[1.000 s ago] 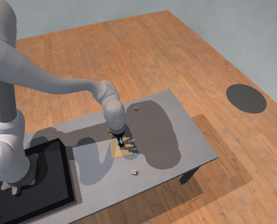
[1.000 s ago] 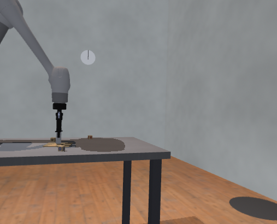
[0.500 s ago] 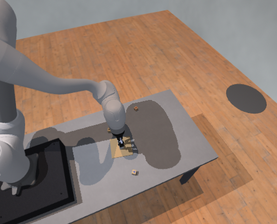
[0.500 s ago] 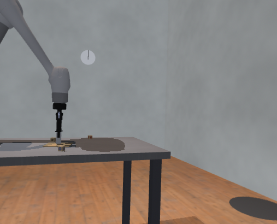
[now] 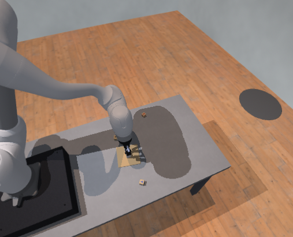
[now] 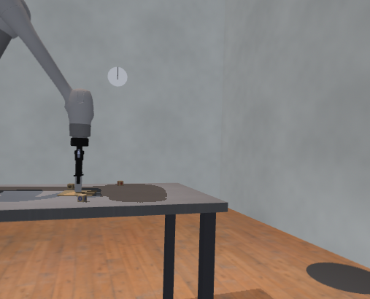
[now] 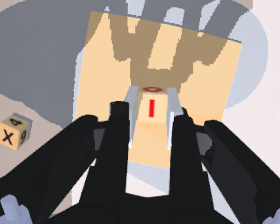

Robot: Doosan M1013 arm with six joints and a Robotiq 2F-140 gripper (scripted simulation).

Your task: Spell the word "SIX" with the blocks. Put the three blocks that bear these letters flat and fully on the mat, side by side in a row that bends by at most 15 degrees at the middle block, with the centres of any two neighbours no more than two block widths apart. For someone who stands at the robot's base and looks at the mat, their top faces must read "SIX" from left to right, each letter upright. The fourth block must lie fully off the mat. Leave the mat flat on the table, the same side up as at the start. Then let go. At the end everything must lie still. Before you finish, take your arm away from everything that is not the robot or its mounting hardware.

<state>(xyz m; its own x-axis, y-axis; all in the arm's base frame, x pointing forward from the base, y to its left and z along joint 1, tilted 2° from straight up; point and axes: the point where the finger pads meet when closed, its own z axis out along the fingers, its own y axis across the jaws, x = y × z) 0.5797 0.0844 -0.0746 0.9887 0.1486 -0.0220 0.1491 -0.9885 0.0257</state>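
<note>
Right now the tan mat is 40 mm below my hand. Also, from my hand: block 140 mm to the left, 60 mm behind, 30 mm below.
</note>
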